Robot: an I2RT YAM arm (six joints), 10 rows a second.
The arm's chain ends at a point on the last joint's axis. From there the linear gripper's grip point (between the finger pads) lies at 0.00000 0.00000 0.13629 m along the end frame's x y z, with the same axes.
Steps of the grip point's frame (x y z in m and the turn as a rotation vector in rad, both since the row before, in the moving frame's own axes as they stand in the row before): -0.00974, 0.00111, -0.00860, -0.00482, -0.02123, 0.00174; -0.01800, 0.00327, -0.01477, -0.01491, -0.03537, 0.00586; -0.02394, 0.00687, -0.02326, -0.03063, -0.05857, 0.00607; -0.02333, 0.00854, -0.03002, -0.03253, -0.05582, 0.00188
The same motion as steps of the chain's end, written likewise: -0.00685, 0.00046, -0.00857, -0.00482, -0.02123, 0.00174; -0.01317, 0.00125, -0.01467, -0.01491, -0.03537, 0.00586; -0.01595, 0.00272, -0.02296, -0.03063, -0.05857, 0.00607; -0.01572, 0.00412, -0.02974, -0.03253, -0.05582, 0.00188
